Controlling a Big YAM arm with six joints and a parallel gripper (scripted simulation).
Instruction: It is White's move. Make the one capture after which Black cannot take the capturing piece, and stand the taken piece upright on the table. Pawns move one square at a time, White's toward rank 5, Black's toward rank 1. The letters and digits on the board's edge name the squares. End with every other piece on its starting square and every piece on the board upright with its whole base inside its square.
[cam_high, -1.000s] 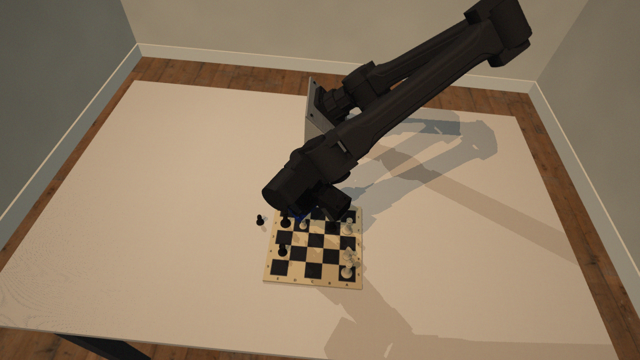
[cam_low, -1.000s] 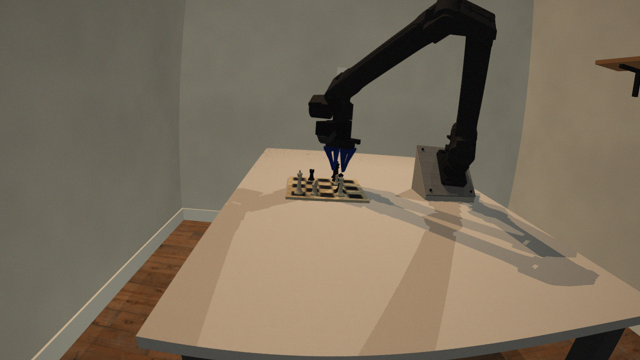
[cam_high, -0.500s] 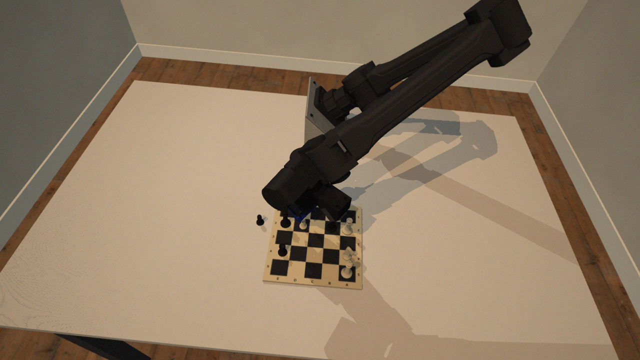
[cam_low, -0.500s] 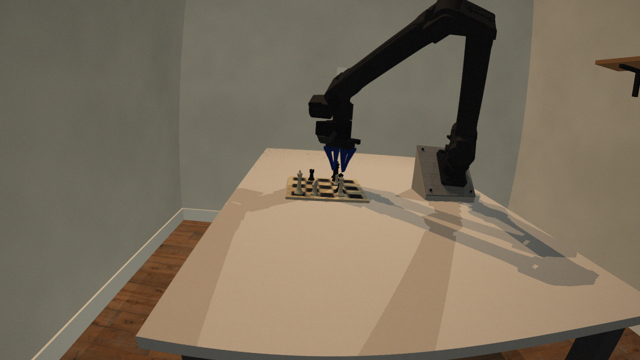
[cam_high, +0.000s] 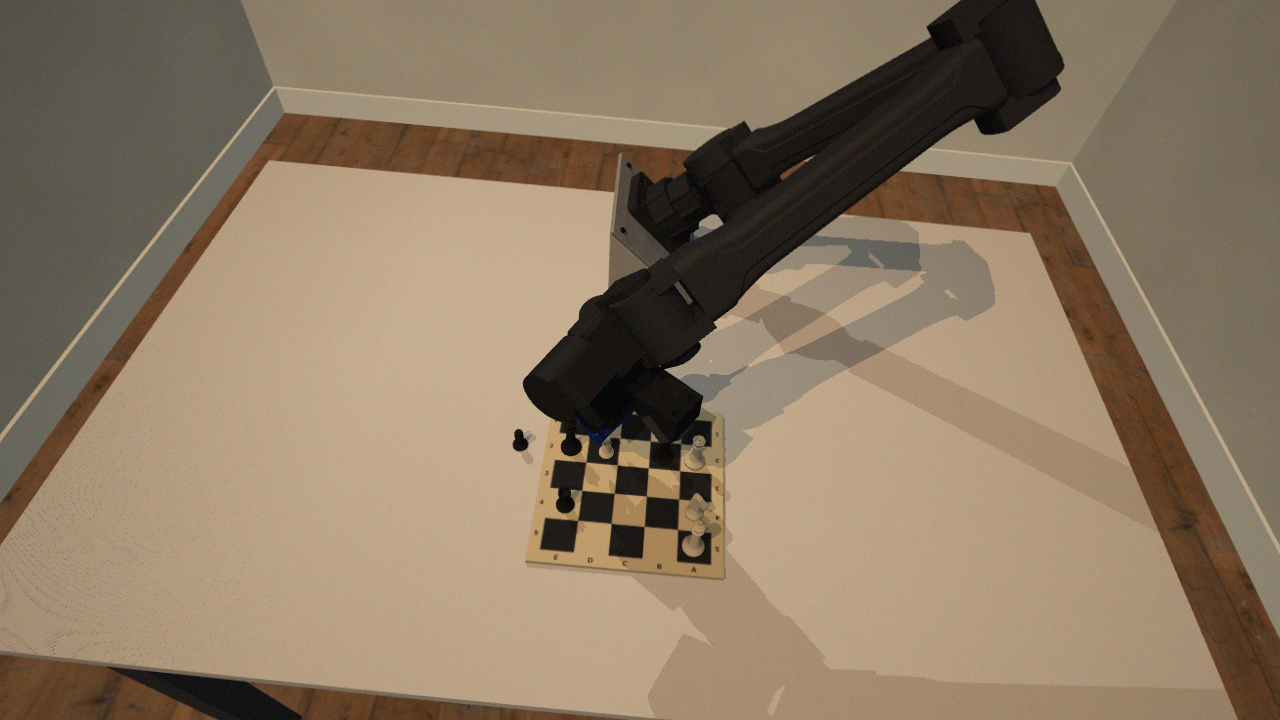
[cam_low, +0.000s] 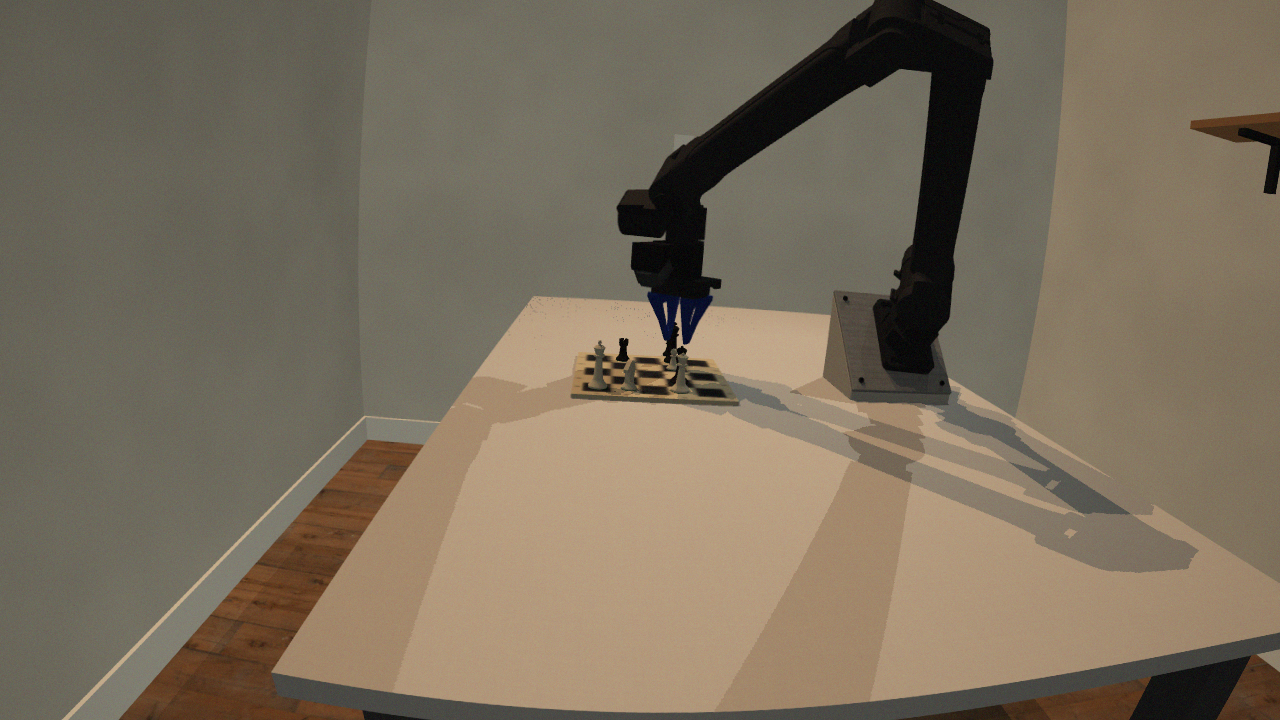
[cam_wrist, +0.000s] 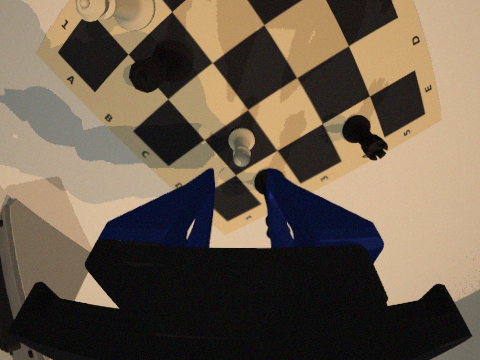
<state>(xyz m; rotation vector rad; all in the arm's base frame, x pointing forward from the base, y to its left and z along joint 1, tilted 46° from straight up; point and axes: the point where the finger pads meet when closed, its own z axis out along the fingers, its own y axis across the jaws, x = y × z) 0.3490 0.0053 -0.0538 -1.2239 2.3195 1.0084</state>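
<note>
Right now the white pawn is 40 mm below my hand. Also, from my hand: black pawn: 100 mm to the right, 40 mm below; chessboard: 50 mm below, 40 mm to the left, 40 mm ahead; black king: 40 mm to the right, 20 mm below.
</note>
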